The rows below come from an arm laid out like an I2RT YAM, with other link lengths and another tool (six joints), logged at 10 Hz.
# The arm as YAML. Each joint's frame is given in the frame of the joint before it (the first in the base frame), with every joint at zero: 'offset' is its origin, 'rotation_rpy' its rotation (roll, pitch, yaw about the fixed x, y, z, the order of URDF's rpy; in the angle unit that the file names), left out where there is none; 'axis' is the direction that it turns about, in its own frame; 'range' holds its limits. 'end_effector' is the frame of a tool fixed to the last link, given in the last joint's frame.
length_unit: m
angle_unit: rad
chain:
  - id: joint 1
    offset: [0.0, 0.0, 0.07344]
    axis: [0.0, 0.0, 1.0]
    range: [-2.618, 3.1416]
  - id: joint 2
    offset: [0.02, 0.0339, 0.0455]
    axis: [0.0, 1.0, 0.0]
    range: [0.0, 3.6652]
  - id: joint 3
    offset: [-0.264, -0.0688, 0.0]
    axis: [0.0, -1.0, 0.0]
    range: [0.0, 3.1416]
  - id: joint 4
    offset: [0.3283, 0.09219, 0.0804]
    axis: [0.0, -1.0, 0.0]
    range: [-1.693, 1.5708]
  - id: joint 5
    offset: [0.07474, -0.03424, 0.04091]
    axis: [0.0, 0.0, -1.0]
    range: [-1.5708, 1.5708]
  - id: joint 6
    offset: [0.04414, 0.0, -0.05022]
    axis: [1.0, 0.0, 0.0]
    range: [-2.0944, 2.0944]
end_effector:
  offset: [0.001, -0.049, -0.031]
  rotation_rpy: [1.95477, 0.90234, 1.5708]
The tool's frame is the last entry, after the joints.
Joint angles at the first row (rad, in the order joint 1, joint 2, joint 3, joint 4, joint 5, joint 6):
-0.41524, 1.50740, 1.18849, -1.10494, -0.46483, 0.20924
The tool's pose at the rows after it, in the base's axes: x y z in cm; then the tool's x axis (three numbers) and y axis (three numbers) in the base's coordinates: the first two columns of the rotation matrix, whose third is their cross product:
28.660 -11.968 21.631 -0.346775 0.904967 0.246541 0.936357 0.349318 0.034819
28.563 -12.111 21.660 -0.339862 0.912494 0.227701 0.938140 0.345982 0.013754
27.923 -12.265 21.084 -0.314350 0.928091 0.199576 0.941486 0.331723 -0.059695
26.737 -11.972 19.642 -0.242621 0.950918 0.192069 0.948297 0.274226 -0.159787
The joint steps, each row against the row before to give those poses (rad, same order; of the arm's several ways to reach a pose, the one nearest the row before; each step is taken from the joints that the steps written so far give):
0.00001, 0.00000, 0.00001, -0.00002, 0.00153, 0.00000
0.00000, -0.00001, -0.00079, -0.00073, 0.02899, 0.00001
0.00001, 0.00115, -0.02364, -0.00689, 0.07248, 0.00496
-0.00002, 0.00075, -0.05571, 0.00152, 0.07553, 0.05301

